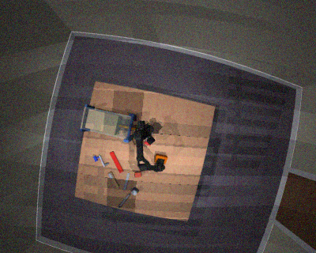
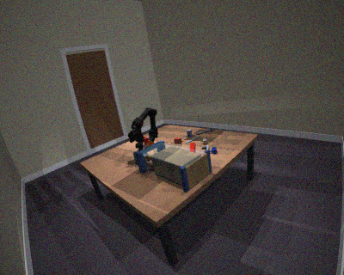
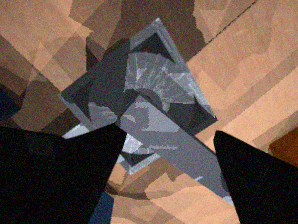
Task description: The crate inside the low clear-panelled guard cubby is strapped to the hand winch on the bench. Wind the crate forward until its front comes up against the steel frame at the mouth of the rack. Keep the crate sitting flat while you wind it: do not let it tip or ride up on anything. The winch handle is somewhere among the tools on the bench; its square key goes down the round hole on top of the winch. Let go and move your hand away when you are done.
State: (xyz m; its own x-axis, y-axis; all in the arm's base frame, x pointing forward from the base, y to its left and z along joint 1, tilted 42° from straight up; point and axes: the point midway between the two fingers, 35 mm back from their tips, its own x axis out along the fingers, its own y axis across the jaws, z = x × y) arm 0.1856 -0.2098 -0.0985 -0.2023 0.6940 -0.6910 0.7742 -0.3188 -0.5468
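Right now my gripper tip is 4 cm to the right of the red-knobbed winch handle, 2 cm below it and 1 cm past it. Also, from my gripper tip: blue frame 17 cm ahead, 2 cm to the right, 1 cm above; then grey hand winch 6 cm below, 3 cm to the right, 1 cm behind; then red knob 7 cm to the left, 5 cm above, 2 cm behind.
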